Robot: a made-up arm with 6 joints. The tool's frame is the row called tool. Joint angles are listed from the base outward.
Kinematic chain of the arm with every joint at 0, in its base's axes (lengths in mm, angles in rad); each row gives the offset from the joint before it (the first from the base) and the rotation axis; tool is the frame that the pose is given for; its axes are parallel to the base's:
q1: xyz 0 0 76 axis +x
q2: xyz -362 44 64 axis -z
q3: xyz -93 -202 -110 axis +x
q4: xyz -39 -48 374 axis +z
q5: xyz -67 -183 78 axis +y
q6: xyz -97 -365 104 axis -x
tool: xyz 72 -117 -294
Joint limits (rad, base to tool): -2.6..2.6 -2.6..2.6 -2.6..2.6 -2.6..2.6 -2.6..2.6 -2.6..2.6
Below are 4 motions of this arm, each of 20 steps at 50 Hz.
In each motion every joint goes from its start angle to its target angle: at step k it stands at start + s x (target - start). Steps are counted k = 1, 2, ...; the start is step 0. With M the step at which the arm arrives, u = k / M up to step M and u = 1 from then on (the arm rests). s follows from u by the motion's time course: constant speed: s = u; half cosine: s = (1 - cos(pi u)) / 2; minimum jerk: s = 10 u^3 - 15 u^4 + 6 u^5.
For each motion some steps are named. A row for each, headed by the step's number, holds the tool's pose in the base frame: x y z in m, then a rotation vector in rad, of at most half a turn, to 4 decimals.
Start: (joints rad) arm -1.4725 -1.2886 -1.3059 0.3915 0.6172 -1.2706
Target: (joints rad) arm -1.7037 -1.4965 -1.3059 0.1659 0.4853 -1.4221
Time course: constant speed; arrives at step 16
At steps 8, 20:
8: -0.4824 0.4078 0.1819 -1.7388 0.9780 0.4976
20: -0.4864 0.4047 0.1705 -1.6420 1.0863 0.5733

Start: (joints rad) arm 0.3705 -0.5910 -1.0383 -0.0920 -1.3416 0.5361
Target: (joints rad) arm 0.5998 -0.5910 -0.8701 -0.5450 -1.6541 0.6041
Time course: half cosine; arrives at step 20
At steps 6, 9, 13, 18, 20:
6: -0.4143 -0.6843 0.7383 -0.6243 -1.9433 0.1225
9: -0.4680 -0.7646 0.6646 -0.5932 -1.9970 -0.0682
13: -0.5473 -0.8547 0.5445 -0.5661 -2.0458 -0.3424
18: -0.6139 -0.9054 0.4374 -0.5599 -2.0613 -0.5664
20: -0.6206 -0.9093 0.4266 -0.5601 -2.0617 -0.5884

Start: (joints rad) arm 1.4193 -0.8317 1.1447 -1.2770 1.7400 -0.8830
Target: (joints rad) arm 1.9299 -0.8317 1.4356 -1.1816 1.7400 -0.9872
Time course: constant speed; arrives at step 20
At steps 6, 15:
6: -0.2567 -0.1641 -0.7488 -0.6213 -2.2906 -1.1109
15: -0.2296 0.1116 -0.7552 -0.3753 -2.0763 -1.3919

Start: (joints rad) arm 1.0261 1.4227 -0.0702 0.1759 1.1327 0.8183
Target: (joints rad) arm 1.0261 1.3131 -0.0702 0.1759 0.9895 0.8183
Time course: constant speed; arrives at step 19
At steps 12, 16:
12: -1.4130 -0.4722 0.2293 0.7334 1.4743 0.1082
16: -1.4093 -0.4839 0.2086 0.7049 1.4479 0.0996

